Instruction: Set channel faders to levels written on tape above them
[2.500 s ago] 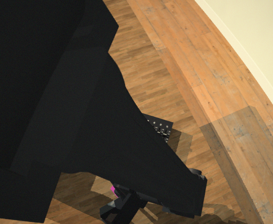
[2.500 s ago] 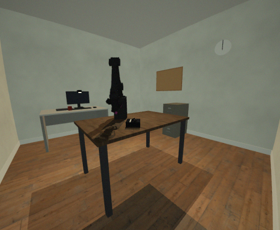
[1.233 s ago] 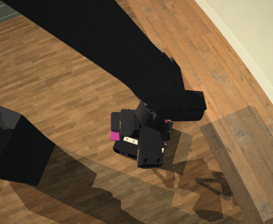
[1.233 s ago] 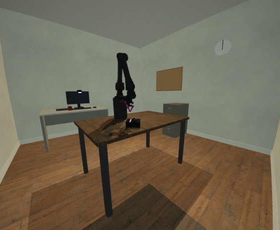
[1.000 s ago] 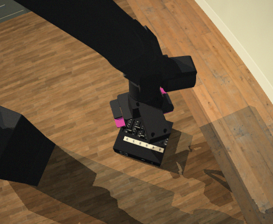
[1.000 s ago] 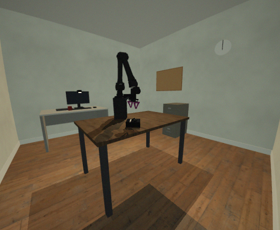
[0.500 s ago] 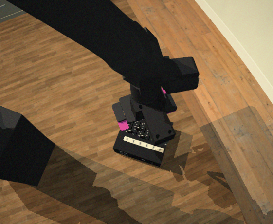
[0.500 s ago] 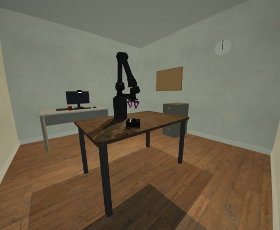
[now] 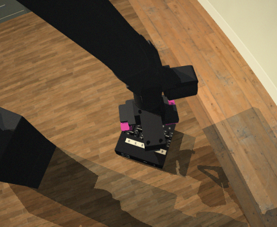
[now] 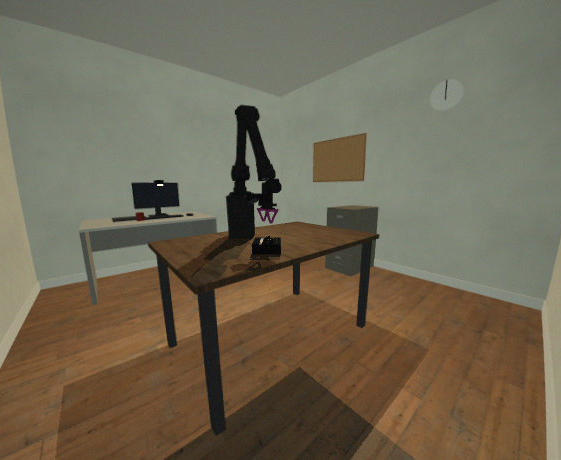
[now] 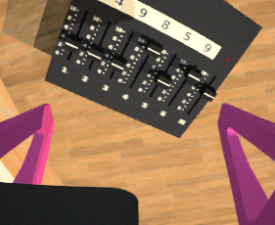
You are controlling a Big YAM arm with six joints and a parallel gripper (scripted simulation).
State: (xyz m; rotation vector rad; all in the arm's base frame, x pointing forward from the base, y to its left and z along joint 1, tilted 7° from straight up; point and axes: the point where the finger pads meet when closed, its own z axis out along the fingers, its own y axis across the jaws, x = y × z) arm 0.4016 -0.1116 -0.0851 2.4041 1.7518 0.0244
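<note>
Now: hand 10 mm past the channel 4 fader and 100 mm above it. From my hand the other things lie so: channel 2 fader cap 40 mm ahead, 10 mm to the right, 100 mm below; channel 5 fader cap 10 mm behind, 30 mm to the left, 100 mm below; channel 3 fader cap 20 mm ahead, 100 mm below.
</note>
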